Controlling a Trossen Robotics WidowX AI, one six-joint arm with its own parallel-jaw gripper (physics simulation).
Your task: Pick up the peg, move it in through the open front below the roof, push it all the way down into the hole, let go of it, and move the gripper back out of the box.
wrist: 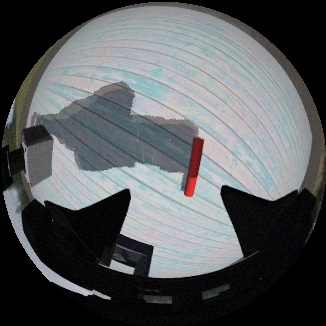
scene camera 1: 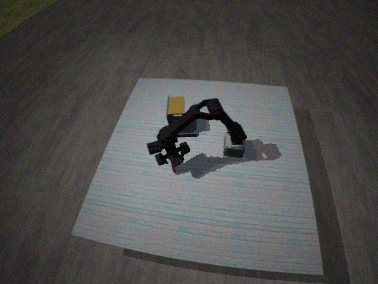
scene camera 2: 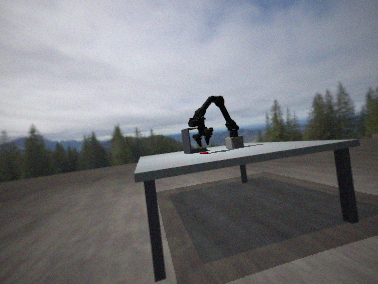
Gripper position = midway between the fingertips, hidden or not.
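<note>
My gripper (wrist: 176, 192): open, holding nothing. Dark box (wrist: 140, 253) visible to me too.
</note>
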